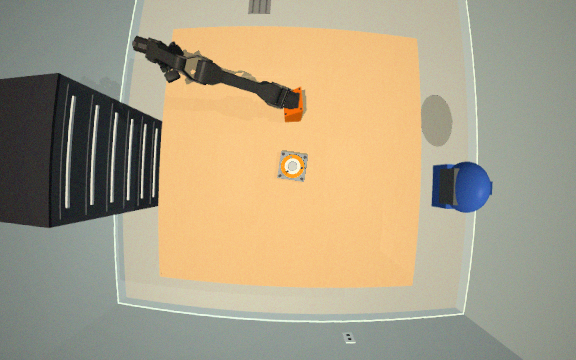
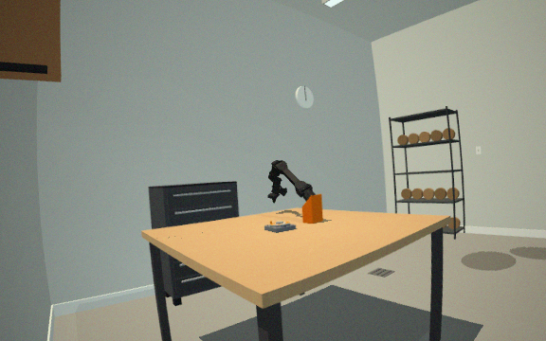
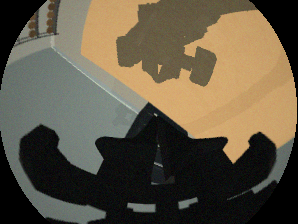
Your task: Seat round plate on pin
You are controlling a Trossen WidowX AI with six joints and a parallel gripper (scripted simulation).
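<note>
Now: gripper tip 64 cm to the right of the round plate, 40 cm short of it and 4 cm above it. Round my gripper tip: base: 65 cm to the left, 39 cm ahead, 5 cm below.
</note>
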